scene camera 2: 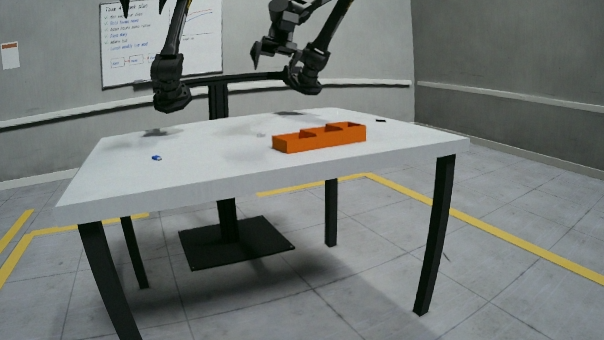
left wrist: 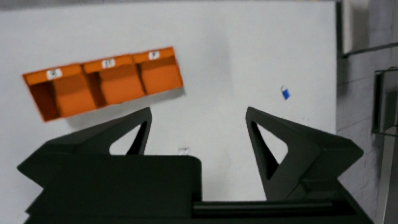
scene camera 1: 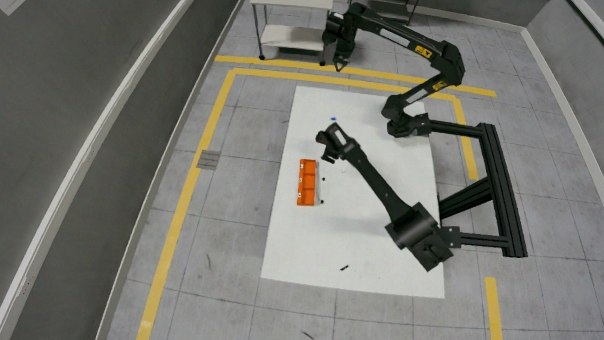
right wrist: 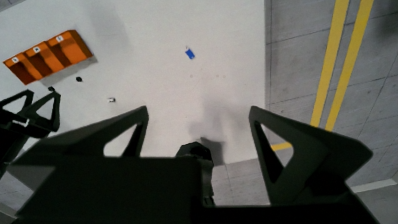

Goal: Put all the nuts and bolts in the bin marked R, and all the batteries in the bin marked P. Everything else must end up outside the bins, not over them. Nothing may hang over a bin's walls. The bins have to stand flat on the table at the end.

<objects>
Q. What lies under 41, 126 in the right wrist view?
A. My left gripper.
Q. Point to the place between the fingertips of my left gripper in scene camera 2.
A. At 273, 73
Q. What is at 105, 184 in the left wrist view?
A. My left gripper.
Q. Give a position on an orange bin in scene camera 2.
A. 340, 133
</objects>
